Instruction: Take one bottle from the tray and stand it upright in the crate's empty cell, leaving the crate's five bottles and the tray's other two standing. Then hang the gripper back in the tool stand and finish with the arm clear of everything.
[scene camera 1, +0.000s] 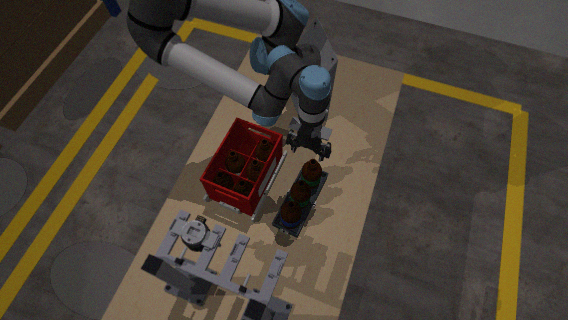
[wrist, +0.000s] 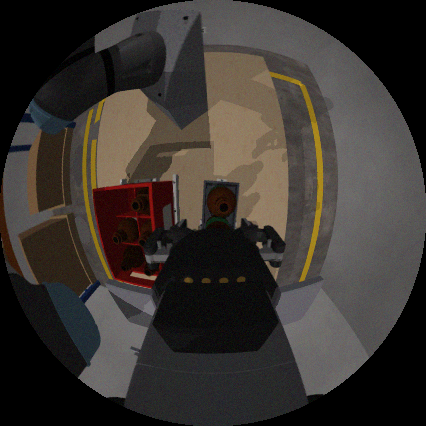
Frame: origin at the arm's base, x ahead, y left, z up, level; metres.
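Seen in the pictures: arm's base, link origin: (wrist: 145, 58).
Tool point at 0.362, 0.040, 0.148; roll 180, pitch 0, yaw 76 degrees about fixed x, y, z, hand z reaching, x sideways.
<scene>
Pixels of each thing's top centre, then the offset from my tool point to it, as dx, dy, dz.
- red crate, top centre: (wrist: 124, 243) (scene camera 1: 242, 156) +0.012, -0.224, -0.224
- round-topped tool, top centre: (scene camera 1: 194, 230) +0.341, -0.268, -0.039
My gripper (scene camera 1: 309, 147) (wrist: 214, 228) is open and empty, pointing down above and just behind the rear end of the tray (scene camera 1: 281, 224) (wrist: 235, 192). Three brown bottles stand upright in the tray: the rear one (scene camera 1: 312, 171) (wrist: 221, 201) with a green band, the middle one (scene camera 1: 301, 191) with a green band, and the front one (scene camera 1: 291, 212) with a blue band. The red crate (scene camera 1: 227, 196) (wrist: 157, 200) stands left of the tray with five bottles upright in its cells. Its rear left cell is empty. In the wrist view the gripper body hides the tray's front part.
The grey tool stand (scene camera 1: 235, 258) is at the front, with a round-topped tool (scene camera 1: 195, 234) hanging in its left bay. Light rails run along the crate's base. The grey robot mount (wrist: 180, 75) rises behind. Brown boxes (wrist: 52, 245) lie left, beyond the yellow floor lines.
</scene>
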